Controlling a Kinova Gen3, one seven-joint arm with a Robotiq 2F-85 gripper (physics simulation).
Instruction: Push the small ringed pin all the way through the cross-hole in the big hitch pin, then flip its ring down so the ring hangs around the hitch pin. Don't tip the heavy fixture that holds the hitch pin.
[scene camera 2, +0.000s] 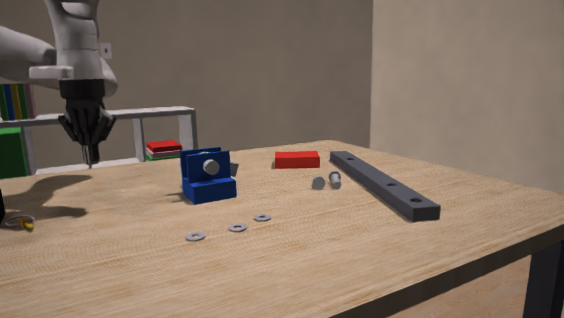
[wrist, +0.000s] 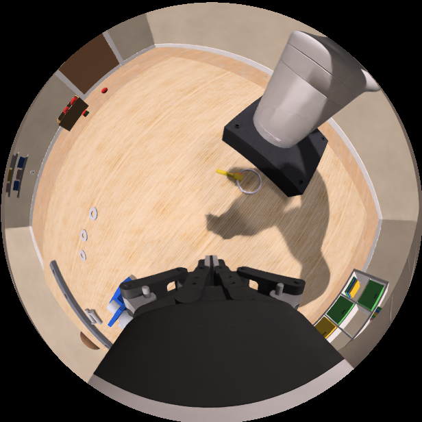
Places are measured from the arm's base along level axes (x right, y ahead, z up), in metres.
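Pixels of known places: gripper, fingertip midpoint: (scene camera 2: 92, 164).
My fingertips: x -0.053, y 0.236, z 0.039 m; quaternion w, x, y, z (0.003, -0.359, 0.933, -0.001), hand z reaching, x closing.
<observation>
Ahead of a thing's pixels: the offset from my fingertips to its middle. "pt": to the spot under its first point.
The small ringed pin @[dz -0.082, dx +0.041, dy -0.121 m] (scene camera 2: 28, 224) (wrist: 229, 174) has a yellow shaft and a grey wire ring. It lies flat on the table close to the robot's black base, apart from the fixture. The blue fixture @[dz -0.042, dx +0.002, dy +0.230 m] (scene camera 2: 209, 189) (wrist: 119, 299) stands upright. It holds the grey hitch pin @[pt dz -0.021, dx +0.067, dy +0.216 m] (scene camera 2: 211, 167), whose round end shows at the front wall; its cross-hole cannot be made out. In the wrist view the fixture is partly hidden behind the gripper's linkage. My gripper (scene camera 2: 90, 164) (wrist: 210, 262) is shut and empty, pointing down above the table, between the ringed pin and the fixture.
Several grey washers @[dz -0.088, dx +0.235, dy +0.207 m] (scene camera 2: 237, 228) (wrist: 84, 235) lie in front of the fixture. A red block @[dz -0.074, dx -0.116, dy +0.513 m] (scene camera 2: 297, 160), two grey pins @[dz -0.077, dx +0.110, dy +0.489 m] (scene camera 2: 335, 180) and a long dark bar with holes @[dz -0.077, dx +0.126, dy +0.575 m] (scene camera 2: 372, 177) (wrist: 75, 302) lie beyond it. The robot's black base (wrist: 250, 142) stands beside the ringed pin.
</observation>
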